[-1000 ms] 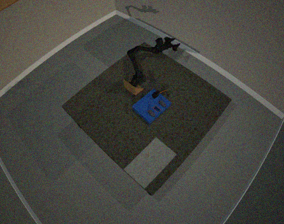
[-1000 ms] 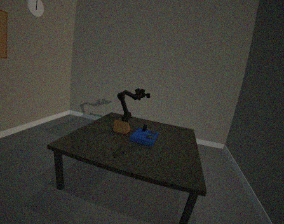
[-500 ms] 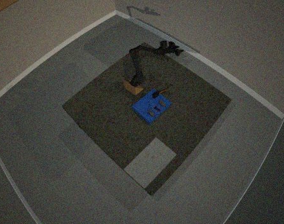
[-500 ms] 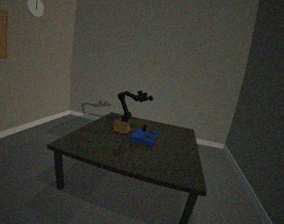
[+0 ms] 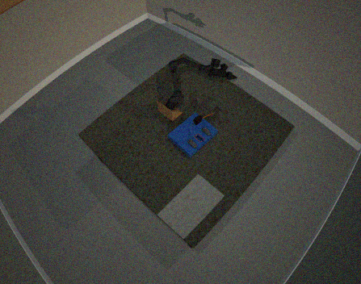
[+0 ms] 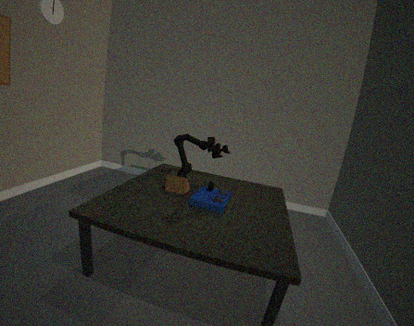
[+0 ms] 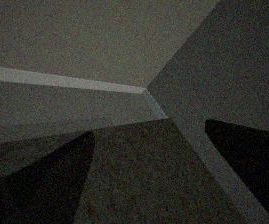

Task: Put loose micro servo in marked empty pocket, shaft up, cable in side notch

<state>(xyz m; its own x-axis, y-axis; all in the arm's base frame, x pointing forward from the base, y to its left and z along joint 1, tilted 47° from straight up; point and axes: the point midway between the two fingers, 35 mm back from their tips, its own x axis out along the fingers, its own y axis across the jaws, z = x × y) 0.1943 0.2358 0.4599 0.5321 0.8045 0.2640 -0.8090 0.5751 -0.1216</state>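
Right now my gripper tip is 510 mm to the left of the blue deck, 240 mm above it and 30 mm short of it.
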